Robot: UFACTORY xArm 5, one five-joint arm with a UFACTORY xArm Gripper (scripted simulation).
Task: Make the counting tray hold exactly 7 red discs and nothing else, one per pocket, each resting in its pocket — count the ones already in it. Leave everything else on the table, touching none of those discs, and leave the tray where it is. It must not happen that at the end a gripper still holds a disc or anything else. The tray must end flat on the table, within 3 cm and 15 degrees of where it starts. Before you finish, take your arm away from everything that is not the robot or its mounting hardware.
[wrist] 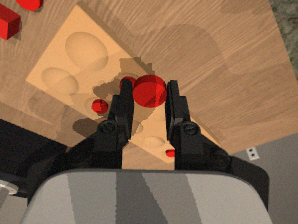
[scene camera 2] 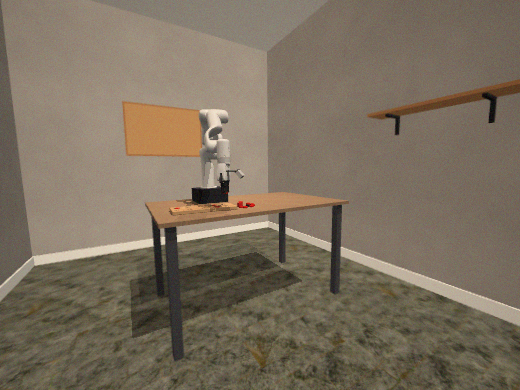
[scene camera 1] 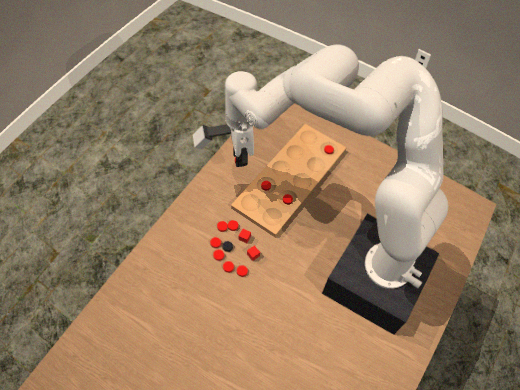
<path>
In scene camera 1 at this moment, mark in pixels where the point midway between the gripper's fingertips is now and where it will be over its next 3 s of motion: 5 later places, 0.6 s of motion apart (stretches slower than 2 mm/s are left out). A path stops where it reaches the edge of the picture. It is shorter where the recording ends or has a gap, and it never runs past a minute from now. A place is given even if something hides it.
My gripper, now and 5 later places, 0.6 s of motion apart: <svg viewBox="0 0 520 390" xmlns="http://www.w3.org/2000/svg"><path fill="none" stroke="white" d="M240 160L282 130L311 119L309 135L309 137L312 119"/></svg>
</path>
